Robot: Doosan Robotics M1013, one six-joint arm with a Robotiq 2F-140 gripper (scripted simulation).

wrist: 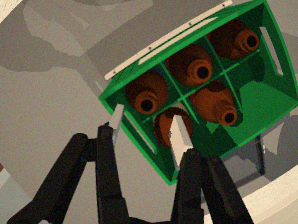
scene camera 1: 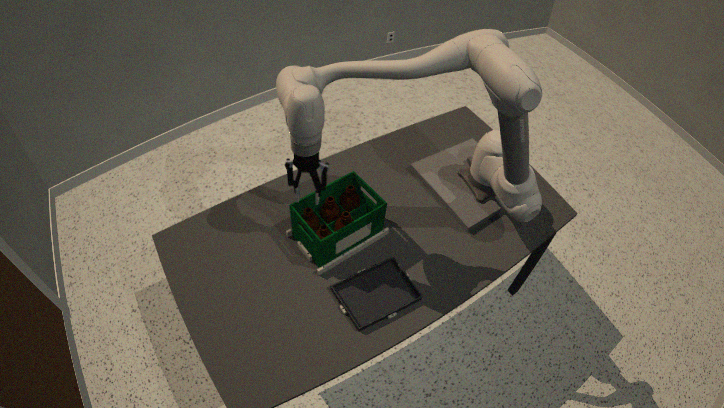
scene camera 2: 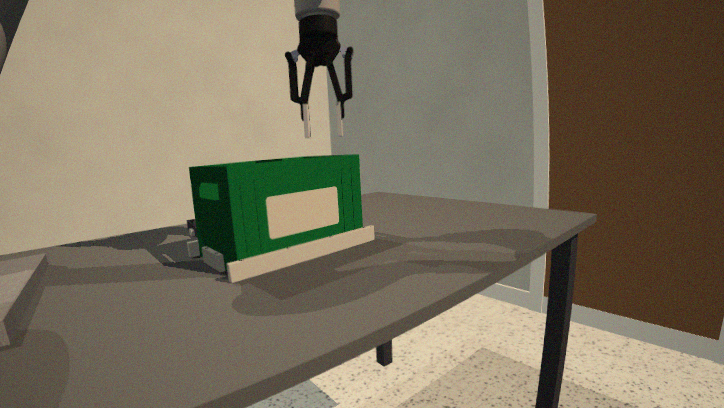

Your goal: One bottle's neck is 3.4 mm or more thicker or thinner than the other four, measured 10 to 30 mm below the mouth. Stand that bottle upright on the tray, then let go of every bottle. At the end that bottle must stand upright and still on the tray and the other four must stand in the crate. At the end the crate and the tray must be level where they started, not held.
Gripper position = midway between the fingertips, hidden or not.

In view: the gripper (scene camera 2: 324, 136), a bottle (wrist: 162, 122) and a crate (scene camera 2: 269, 205).
The crate also shows in the wrist view (wrist: 256, 85) and in scene camera 1 (scene camera 1: 368, 219). The gripper is seen too in the wrist view (wrist: 147, 120). Scene camera 2 does not show the bottle, which is hidden by the crate.
